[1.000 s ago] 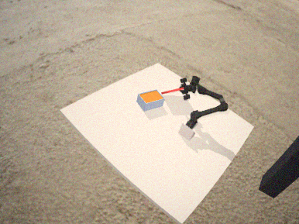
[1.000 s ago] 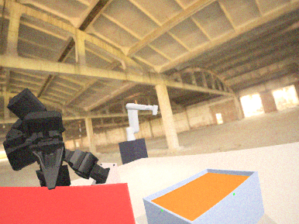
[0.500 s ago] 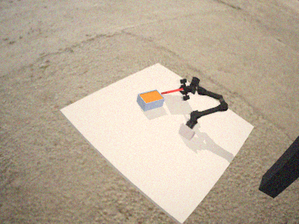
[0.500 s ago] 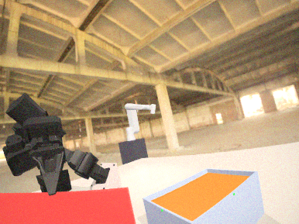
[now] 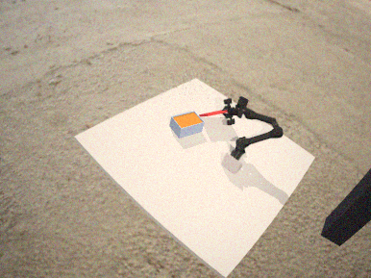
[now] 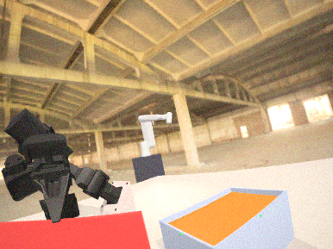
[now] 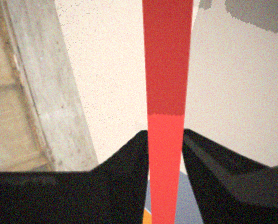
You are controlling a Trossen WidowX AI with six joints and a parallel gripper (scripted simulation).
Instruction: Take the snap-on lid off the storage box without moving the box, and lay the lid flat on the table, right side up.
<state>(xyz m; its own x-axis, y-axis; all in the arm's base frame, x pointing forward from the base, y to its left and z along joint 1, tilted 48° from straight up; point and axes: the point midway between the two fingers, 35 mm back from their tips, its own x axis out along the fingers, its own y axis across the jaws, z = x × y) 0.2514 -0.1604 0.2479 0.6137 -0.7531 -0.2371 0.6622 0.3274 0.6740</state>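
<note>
My gripper tip is now 5 cm short of the red lid, 4 cm to the left of it and 5 cm above it. Also, from my gripper tip: storage box (16 cm ahead, 21 cm to the left, 9 cm below).
</note>
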